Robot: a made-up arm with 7 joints. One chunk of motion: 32 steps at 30 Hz.
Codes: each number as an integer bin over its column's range. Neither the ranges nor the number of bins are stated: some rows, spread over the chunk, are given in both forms.
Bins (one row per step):
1: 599 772 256 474 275 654 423
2: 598 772 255 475 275 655 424
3: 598 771 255 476 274 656 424
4: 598 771 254 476 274 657 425
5: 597 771 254 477 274 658 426
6: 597 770 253 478 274 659 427
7: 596 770 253 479 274 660 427
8: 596 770 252 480 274 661 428
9: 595 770 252 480 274 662 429
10: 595 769 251 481 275 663 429
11: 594 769 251 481 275 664 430
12: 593 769 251 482 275 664 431
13: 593 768 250 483 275 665 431
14: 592 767 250 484 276 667 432
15: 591 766 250 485 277 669 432
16: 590 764 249 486 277 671 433
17: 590 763 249 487 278 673 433
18: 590 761 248 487 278 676 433
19: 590 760 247 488 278 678 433
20: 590 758 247 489 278 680 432
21: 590 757 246 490 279 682 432
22: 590 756 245 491 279 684 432
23: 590 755 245 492 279 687 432
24: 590 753 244 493 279 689 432
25: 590 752 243 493 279 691 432
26: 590 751 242 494 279 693 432
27: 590 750 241 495 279 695 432
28: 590 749 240 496 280 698 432
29: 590 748 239 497 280 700 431
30: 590 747 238 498 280 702 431
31: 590 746 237 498 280 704 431
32: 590 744 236 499 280 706 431
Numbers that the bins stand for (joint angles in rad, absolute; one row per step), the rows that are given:
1: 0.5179 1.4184 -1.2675 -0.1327 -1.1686 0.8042 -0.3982
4: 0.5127 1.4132 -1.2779 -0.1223 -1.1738 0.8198 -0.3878
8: 0.5023 1.4080 -1.2883 -0.1015 -1.1738 0.8406 -0.3722
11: 0.4919 1.4028 -1.2935 -0.0963 -1.1686 0.8563 -0.3618
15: 0.4763 1.3872 -1.2987 -0.0755 -1.1582 0.8823 -0.3514
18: 0.4711 1.3612 -1.3091 -0.0651 -1.1530 0.9187 -0.3461
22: 0.4711 1.3351 -1.3247 -0.0442 -1.1477 0.9604 -0.3514
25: 0.4711 1.3143 -1.3351 -0.0338 -1.1477 0.9968 -0.3514
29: 0.4711 1.2935 -1.3560 -0.0130 -1.1425 1.0436 -0.3566
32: 0.4711 1.2727 -1.3716 -0.0026 -1.1425 1.0749 -0.3566
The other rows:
2: 0.5127 1.4184 -1.2727 -0.1275 -1.1686 0.8094 -0.3930
3: 0.5127 1.4132 -1.2727 -0.1223 -1.1738 0.8146 -0.3930
5: 0.5075 1.4132 -1.2779 -0.1171 -1.1738 0.8250 -0.3826
6: 0.5075 1.4080 -1.2831 -0.1119 -1.1738 0.8302 -0.3774
7: 0.5023 1.4080 -1.2831 -0.1067 -1.1738 0.8354 -0.3774
9: 0.4971 1.4080 -1.2883 -0.1015 -1.1738 0.8458 -0.3670
10: 0.4971 1.4028 -1.2935 -0.0963 -1.1686 0.8511 -0.3670
12: 0.4867 1.4028 -1.2935 -0.0911 -1.1686 0.8563 -0.3566
13: 0.4867 1.3976 -1.2987 -0.0859 -1.1686 0.8615 -0.3566
14: 0.4815 1.3924 -1.2987 -0.0807 -1.1634 0.8719 -0.3514
16: 0.4711 1.3768 -1.3039 -0.0703 -1.1582 0.8927 -0.3461
17: 0.4711 1.3716 -1.3039 -0.0651 -1.1530 0.9031 -0.3461
19: 0.4711 1.3560 -1.3143 -0.0599 -1.1530 0.9291 -0.3461
20: 0.4711 1.3455 -1.3143 -0.0547 -1.1530 0.9395 -0.3514
21: 0.4711 1.3403 -1.3195 -0.0494 -1.1477 0.9499 -0.3514
23: 0.4711 1.3299 -1.3247 -0.0390 -1.1477 0.9760 -0.3514
24: 0.4711 1.3195 -1.3299 -0.0338 -1.1477 0.9864 -0.3514
26: 0.4711 1.3091 -1.3403 -0.0286 -1.1477 1.0072 -0.3514
27: 0.4711 1.3039 -1.3455 -0.0234 -1.1477 1.0176 -0.3514
28: 0.4711 1.2987 -1.3508 -0.0182 -1.1425 1.0332 -0.3514
30: 0.4711 1.2883 -1.3612 -0.0078 -1.1425 1.0541 -0.3566
31: 0.4711 1.2831 -1.3664 -0.0078 -1.1425 1.0645 -0.3566

